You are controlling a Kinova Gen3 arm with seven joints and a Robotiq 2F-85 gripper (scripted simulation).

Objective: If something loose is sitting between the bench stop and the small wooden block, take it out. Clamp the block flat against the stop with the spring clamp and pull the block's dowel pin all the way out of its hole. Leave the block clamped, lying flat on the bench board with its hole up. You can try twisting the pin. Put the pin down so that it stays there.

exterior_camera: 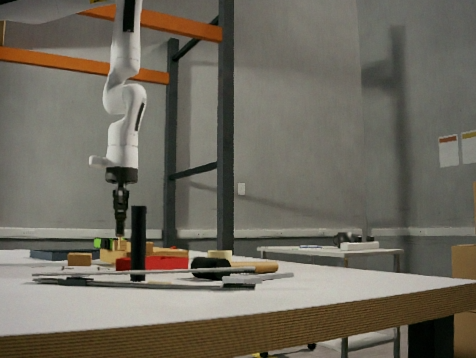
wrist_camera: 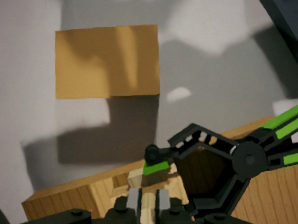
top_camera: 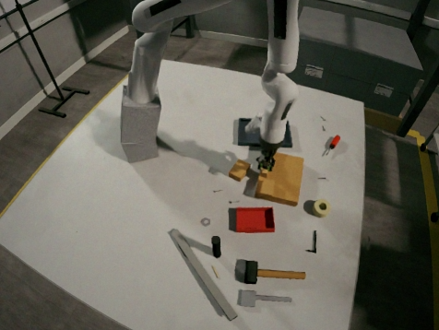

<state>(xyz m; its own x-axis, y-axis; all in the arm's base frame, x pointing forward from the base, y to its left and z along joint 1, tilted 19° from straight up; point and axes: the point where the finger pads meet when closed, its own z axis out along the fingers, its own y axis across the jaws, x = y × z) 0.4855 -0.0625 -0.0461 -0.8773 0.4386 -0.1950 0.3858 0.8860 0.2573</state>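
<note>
The dowel pin is 2 cm below my hand. From my hand the other things lie so: pale wooden block (4 cm below); then wooden bench board (6 cm ahead, 6 cm below); then tan wooden block (9 cm behind, 1 cm to the left, 7 cm below).
</note>
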